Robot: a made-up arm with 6 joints.
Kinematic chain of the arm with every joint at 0, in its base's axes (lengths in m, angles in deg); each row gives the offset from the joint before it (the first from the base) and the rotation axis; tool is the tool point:
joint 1: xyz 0 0 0.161 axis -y
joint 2: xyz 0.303 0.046 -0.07 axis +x
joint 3: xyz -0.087 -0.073 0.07 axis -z
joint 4: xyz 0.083 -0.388 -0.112 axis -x
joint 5: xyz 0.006 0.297 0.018 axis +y
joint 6: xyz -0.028 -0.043 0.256 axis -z
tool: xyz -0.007 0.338 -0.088
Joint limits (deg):
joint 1: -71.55..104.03
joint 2: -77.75..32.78
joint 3: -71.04..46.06
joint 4: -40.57..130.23
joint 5: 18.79..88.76
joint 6: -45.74..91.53
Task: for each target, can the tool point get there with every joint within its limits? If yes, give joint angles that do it. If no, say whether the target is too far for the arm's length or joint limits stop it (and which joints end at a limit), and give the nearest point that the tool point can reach.
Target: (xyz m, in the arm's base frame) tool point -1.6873 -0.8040 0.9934
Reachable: no: too far | nearest point -0.8099 -0.4510 0.6701 | short by 1.000 m
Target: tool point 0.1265 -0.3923 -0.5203
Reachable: yes | joints -18.38 -5.35 34.56 65.73 76.44 23.32
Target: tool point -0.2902 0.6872 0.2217
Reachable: no: joint limits stop it (at a limit: joint 2, joint 3, joint 4) | nearest point -0.2826 0.5117 0.2201 | short by 0.176 m
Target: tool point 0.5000 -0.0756 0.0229
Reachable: yes | joints 20.84 -65.04 -14.63 21.61 70.19 10.10
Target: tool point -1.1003 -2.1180 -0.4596
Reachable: no: too far | nearest point -0.4552 -0.8512 -0.2288 | short by 1.440 m
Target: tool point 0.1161 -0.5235 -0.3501
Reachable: yes | joints -42.93 -26.39 32.56 52.08 54.61 53.36
